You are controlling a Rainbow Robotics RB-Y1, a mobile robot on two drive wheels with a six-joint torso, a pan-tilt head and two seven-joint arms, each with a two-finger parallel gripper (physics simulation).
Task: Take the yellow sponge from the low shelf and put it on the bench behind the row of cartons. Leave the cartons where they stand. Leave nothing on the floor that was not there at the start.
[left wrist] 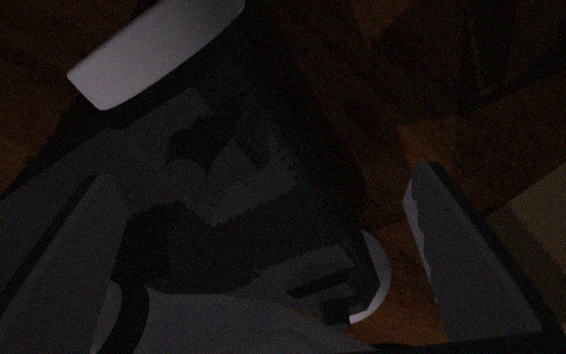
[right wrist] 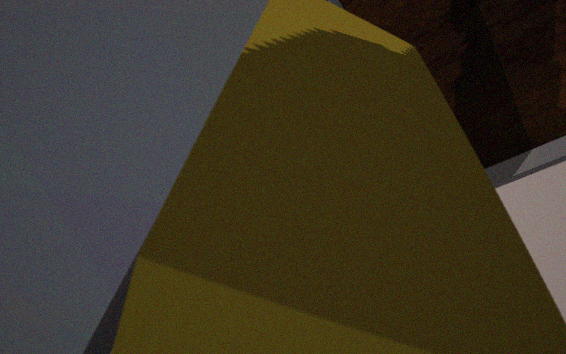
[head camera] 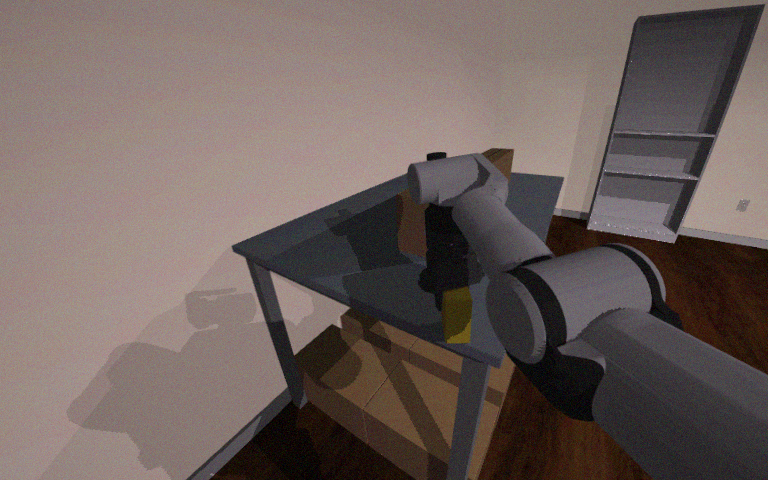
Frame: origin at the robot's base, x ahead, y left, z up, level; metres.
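Where they show: left gripper, between the fingertips: (left wrist: 265, 188).
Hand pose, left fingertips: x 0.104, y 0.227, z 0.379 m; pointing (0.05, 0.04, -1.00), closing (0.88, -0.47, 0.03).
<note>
Each offset is from my left fingertips to the centre of the thing. "*": to the spot under its first point. Level surfaces: height alone.
The yellow sponge @(0.209 m ahead, 0.597 m right, 0.586 m up) (head camera: 457, 316) (right wrist: 325, 175) is held upright in my right gripper (head camera: 445, 298), over the near end of the blue-grey bench @(0.536 m up) (head camera: 300, 237) (right wrist: 100, 125) close to its front corner. The gap below the sponge cannot be judged. In the right wrist view the sponge hides most of the fingers. My left gripper (left wrist: 265, 188) is open and empty, above the dark robot base and the floor. The row of brown cartons @(0.549 m ahead, 0.850 m right, 0.626 m up) (head camera: 412, 226) stands on the bench, partly hidden behind my right arm. The grey shelf unit (head camera: 659, 134) stands at the far right.
More brown boxes (head camera: 351, 396) lie under the bench, between its legs @(* 0.163 m ahead, 0.618 m right, 0.324 m up) (head camera: 468, 407). A pale wall (head camera: 169, 141) runs along the bench's left side. Dark wooden floor @(0.378 m down) (head camera: 713, 288) shows right of the bench. In the left wrist view, a tan surface (left wrist: 545, 215) shows at the right edge.
</note>
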